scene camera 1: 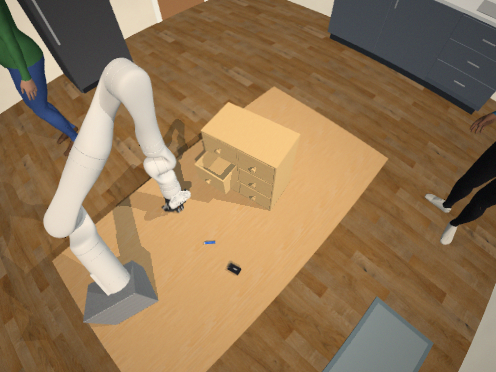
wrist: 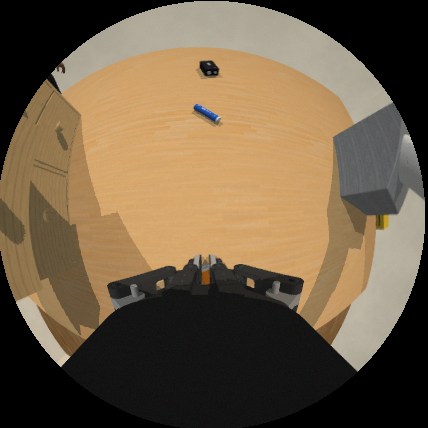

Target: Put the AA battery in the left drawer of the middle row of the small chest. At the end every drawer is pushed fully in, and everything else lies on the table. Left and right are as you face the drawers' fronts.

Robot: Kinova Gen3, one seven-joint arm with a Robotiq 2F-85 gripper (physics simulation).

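Places are measured from the arm's base along level axes (x ahead, y down, z left), in centimetres.
Where they show: gripper, fingertip midpoint: (scene camera 1: 180,210) (wrist: 204,261); arm's base, origin of the base link: (scene camera 1: 118,282).
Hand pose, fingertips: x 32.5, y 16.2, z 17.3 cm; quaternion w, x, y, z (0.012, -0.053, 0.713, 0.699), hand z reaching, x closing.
Note:
Things, the pixels of their top centre, and the offset from my fingertips. "spot": a spot on its surface instead. Level surfaces: height alone.
- orange AA battery, middle of its top: (wrist: 210,285) dx -0.7, dy -1.3, dz +2.5 cm
- middle row, surface spot: (scene camera 1: 214,181) spot: dx +15.7, dy -16.5, dz -7.5 cm
- thinner blue battery, middle of its top: (wrist: 206,110) (scene camera 1: 209,242) dx +1.2, dy -0.9, dz -20.0 cm
- table, its level: dy +0.1 cm
- small black box-like object, middle of its top: (wrist: 208,64) (scene camera 1: 234,268) dx +2.1, dy -1.6, dz -34.6 cm
My gripper (scene camera 1: 175,207) (wrist: 204,261) is shut on the orange AA battery (wrist: 206,277), which shows between the fingers in the wrist view; most of it is hidden by the fingers. The gripper is low near the table, in front of and left of the small chest (scene camera 1: 250,132) (wrist: 52,155). In the scene view the left drawer of the middle row (scene camera 1: 214,181) is pulled out, and its inside shows from above. The upper left drawer and the three right drawers look pushed in. The bottom left drawer is hidden behind the open one.
A thinner blue battery (scene camera 1: 209,242) (wrist: 207,113) lies on the table (scene camera 1: 300,200) (wrist: 210,185). A small black box-like object (scene camera 1: 234,269) (wrist: 209,68) lies beyond it. The grey robot base (scene camera 1: 120,300) (wrist: 367,165) stands at the table's near left in the scene view.

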